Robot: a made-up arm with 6 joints. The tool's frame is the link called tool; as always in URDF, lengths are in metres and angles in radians.
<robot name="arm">
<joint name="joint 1" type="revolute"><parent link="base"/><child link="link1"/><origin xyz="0.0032 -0.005 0.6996" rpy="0 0 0"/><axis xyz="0 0 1"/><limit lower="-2.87" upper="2.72"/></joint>
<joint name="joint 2" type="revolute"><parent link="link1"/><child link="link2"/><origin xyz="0.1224 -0.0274 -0.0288" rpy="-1.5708 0 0"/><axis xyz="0 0 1"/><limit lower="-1.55" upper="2.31"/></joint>
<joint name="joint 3" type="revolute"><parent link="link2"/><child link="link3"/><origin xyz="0.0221 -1.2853 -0.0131" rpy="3.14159 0 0"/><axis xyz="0 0 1"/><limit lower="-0.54" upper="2.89"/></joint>
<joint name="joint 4" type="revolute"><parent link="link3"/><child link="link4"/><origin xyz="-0.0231 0.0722 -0.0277" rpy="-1.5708 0 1.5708"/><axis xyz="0 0 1"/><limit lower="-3.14" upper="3.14"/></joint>
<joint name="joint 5" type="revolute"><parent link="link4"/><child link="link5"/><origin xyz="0.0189 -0.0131 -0.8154" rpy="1.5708 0 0"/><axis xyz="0 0 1"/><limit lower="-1.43" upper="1.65"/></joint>
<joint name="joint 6" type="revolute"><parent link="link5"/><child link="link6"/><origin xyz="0.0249 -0.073 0.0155" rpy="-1.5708 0 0"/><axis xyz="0 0 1"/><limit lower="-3.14" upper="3.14"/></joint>
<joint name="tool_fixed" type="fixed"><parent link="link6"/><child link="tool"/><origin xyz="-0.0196 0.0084 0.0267" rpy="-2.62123 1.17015 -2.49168"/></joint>
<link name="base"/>
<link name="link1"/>
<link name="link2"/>
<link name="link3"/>
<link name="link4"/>
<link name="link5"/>
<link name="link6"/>
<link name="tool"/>
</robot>
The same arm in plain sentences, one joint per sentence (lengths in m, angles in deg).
The arm has six revolute joints in a row. What follows holds with every joint at zero, and every direction is one of the base frame's. Joint 1 is mounted 0.0032 m along +x and 0.005 m along -y and 0.6996 m along +z from the base frame's origin and rotates about +z, from -164.44 to 155.84 deg. Joint 2 is mounted 0.1224 m along +x and 0.0274 m along -y and 0.0288 m along -z from joint 1 and rotates about +y, from -88.81 to 132.35 deg. Joint 3 is mounted 0.0221 m along +x and 0.0131 m along -y and 1.2853 m along +z from joint 2 and rotates about -y, from -30.94 to 165.58 deg. Joint 4 is mounted 0.0231 m along -x and 0.0277 m along +y and 0.0722 m along +z from joint 3 and rotates about -x, from -179.91 to 179.91 deg. Joint 5 is mounted 0.8154 m along +x and 0.0131 m along -y and 0.0189 m along +z from joint 4 and rotates about -y, from -81.93 to 94.54 deg. Joint 6 is mounted 0.073 m along +x and 0.0155 m along -y and 0.0249 m along +z from joint 5 and rotates about -x, from -179.91 to 179.91 deg. The tool frame, which is the frame that the pose is given for, is mounted 0.0267 m along -x and 0.0084 m along +y and 0.0196 m along -z from joint 6; its axes are the base frame's turned by roll -9.72, pitch 18.09 and yaw -14.38 deg (as in URDF: about the fixed x, then y, then z).
